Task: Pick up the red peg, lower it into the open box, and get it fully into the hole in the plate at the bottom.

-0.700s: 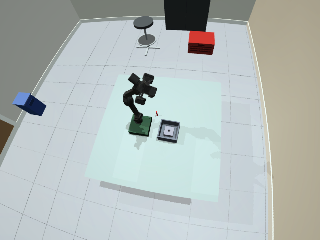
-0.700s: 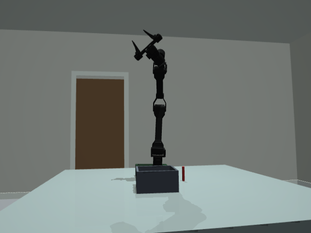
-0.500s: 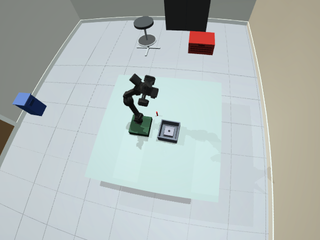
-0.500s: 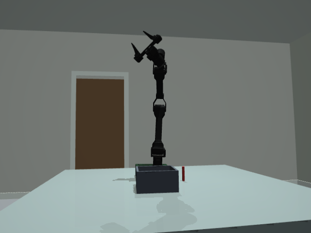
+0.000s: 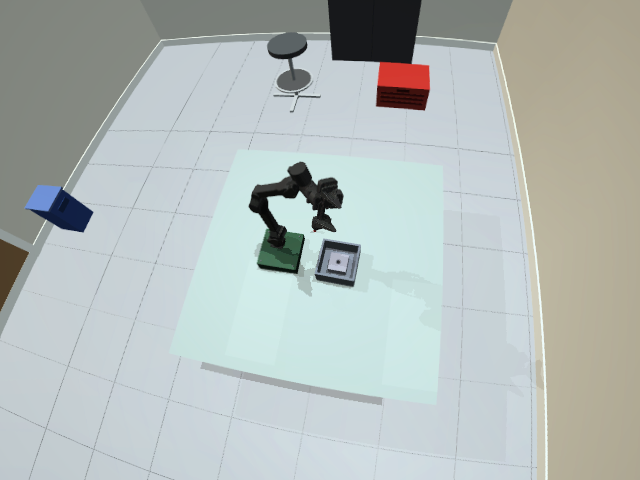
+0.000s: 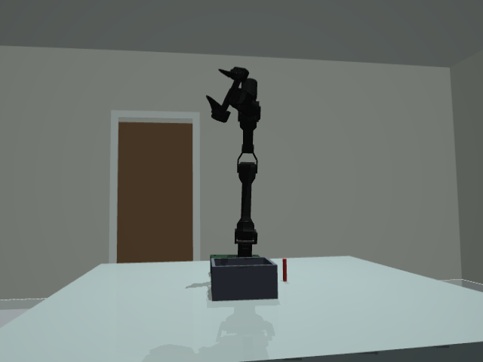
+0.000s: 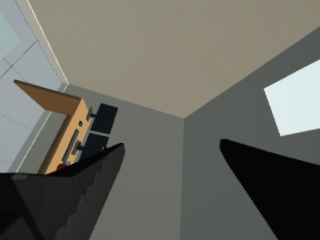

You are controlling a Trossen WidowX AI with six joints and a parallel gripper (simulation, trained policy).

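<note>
Right now my gripper tip is 210 mm past the red peg, 250 mm to the right of it and 620 mm above it. Round my gripper tip: grey plate 40 mm behind, 90 mm to the left, 610 mm below; then dark grey box 40 mm behind, 90 mm to the left, 630 mm below.
</note>
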